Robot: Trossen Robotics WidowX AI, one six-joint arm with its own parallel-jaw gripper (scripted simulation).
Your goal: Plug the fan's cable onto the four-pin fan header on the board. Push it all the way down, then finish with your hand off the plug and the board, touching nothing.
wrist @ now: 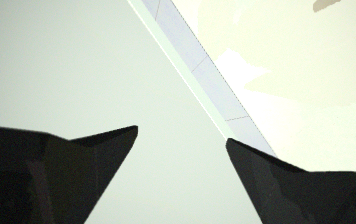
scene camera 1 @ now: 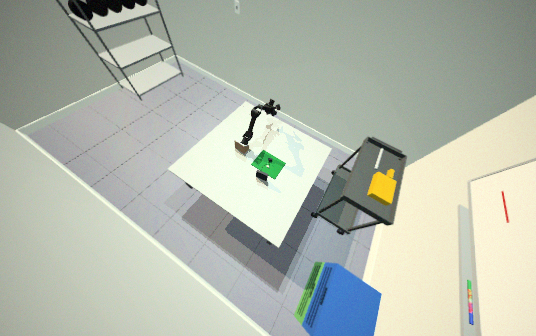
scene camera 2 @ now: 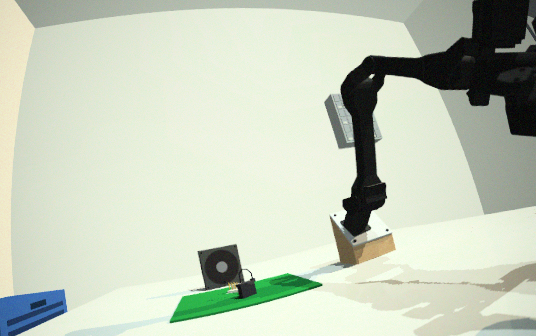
Scene:
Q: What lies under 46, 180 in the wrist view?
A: My gripper.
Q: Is my gripper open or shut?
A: Open.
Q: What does my gripper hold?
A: Nothing.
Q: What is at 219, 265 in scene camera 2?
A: A black square fan.

